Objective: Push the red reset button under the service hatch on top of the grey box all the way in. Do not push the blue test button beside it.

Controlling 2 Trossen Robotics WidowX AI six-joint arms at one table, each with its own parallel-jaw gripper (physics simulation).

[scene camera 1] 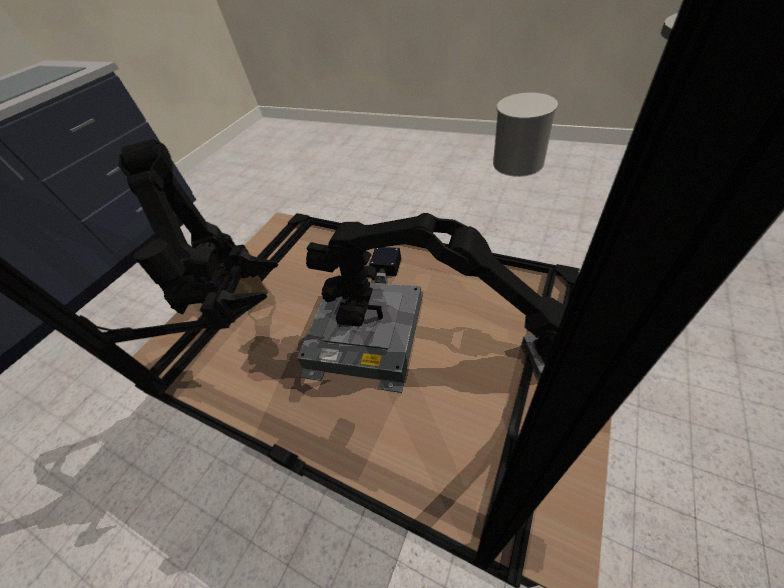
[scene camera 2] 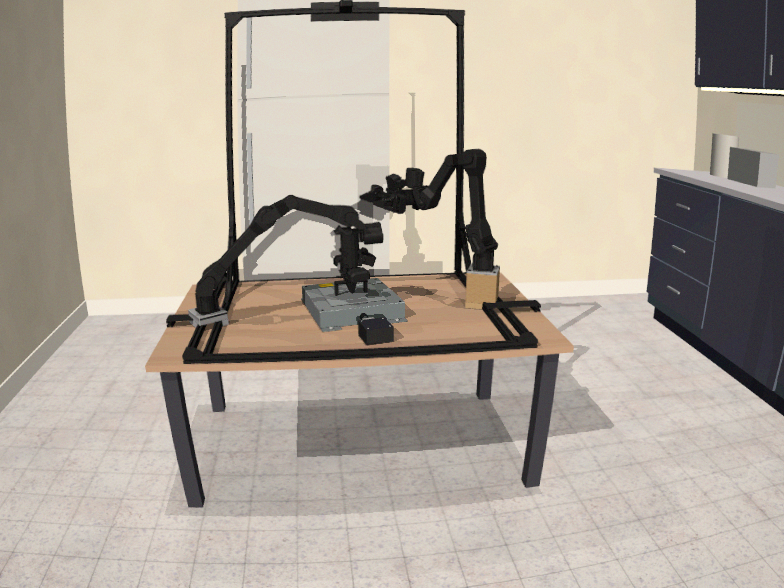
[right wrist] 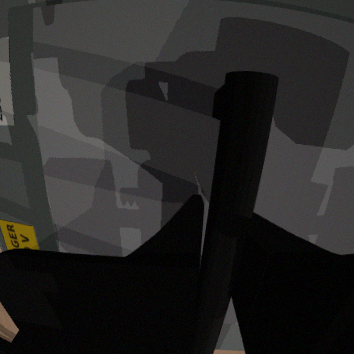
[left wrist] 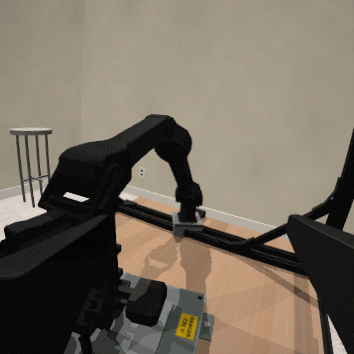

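The grey box [scene camera 1: 401,327] [scene camera 2: 331,317] [left wrist: 187,305] [right wrist: 81,105] sits in the middle of the table. Its service hatch has a black bar handle [right wrist: 244,140] on top. My right gripper [scene camera 1: 355,312] [scene camera 2: 352,285] [right wrist: 206,203] stands upright on the box and is shut on this handle. The hatch looks flat or nearly flat on the box. The red and blue buttons are hidden from every view. My left gripper [scene camera 1: 264,282] [scene camera 2: 369,195] [left wrist: 199,223] is open and empty. It hangs high at the table's side, away from the box.
A small black box [scene camera 1: 386,259] [scene camera 2: 375,328] lies on the table next to the grey box. A black rail frame [scene camera 1: 291,461] [scene camera 2: 361,352] runs around the table top. A tan block [scene camera 2: 481,288] carries the left arm's base. A yellow danger label [scene camera 1: 370,359] marks the box's side.
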